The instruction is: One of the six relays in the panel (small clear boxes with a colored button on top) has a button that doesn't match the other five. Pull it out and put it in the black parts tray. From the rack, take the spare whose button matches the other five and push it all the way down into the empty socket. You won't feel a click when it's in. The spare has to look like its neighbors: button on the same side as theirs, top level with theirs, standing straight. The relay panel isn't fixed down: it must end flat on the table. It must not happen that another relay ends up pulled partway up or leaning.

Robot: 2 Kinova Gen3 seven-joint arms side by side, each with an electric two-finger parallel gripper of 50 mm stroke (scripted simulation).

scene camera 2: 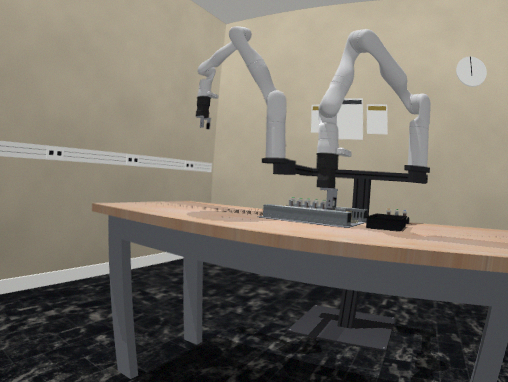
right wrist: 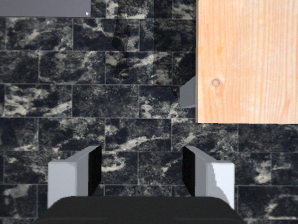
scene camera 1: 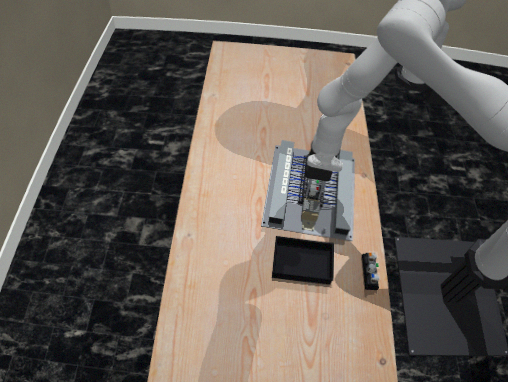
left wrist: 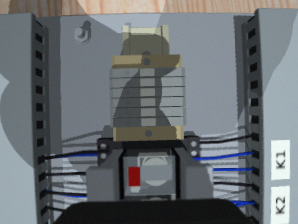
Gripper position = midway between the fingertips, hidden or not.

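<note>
Relay panel [scene camera 1: 300, 213], [scene camera 2: 340, 218] and [left wrist: 233, 70]; in the right wrist view the panel is out of frame. Black parts tray [scene camera 1: 311, 261]; the tray is out of frame in the right wrist view. My left gripper [scene camera 2: 331, 207] and [left wrist: 149, 165]. My right gripper [right wrist: 142, 163].
</note>
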